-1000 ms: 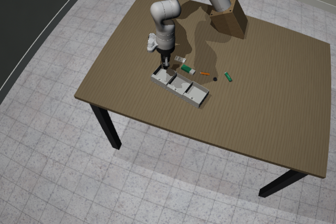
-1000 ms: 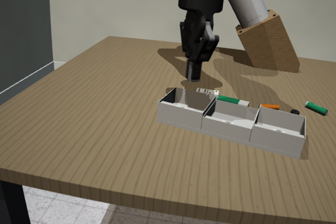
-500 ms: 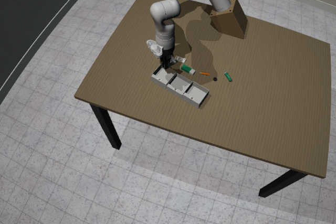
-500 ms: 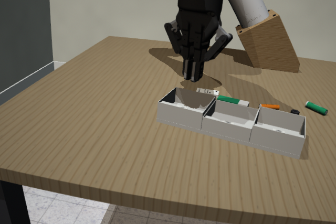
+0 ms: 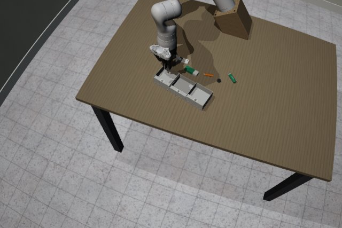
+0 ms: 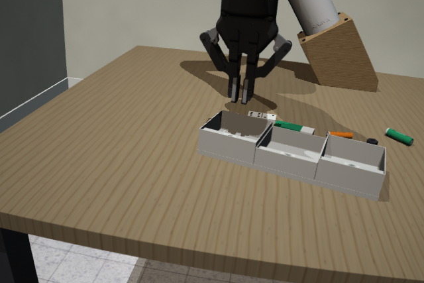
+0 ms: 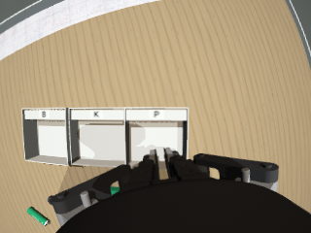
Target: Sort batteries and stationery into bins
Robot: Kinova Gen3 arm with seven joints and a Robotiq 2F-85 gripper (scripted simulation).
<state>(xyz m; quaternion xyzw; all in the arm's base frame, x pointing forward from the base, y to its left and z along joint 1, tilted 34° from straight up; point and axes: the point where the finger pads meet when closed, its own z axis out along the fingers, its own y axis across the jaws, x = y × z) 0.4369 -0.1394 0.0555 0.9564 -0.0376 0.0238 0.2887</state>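
Right now my hand is 8 cm to the right of the three joined grey bins, 7 cm above it and 3 cm short of it. From my hand the other things lie so: eraser: 10 cm to the left, 8 cm below, 7 cm behind; white domino: 11 cm behind, 8 cm below, 3 cm to the left; orange battery: 17 cm to the left, 8 cm below, 8 cm behind.
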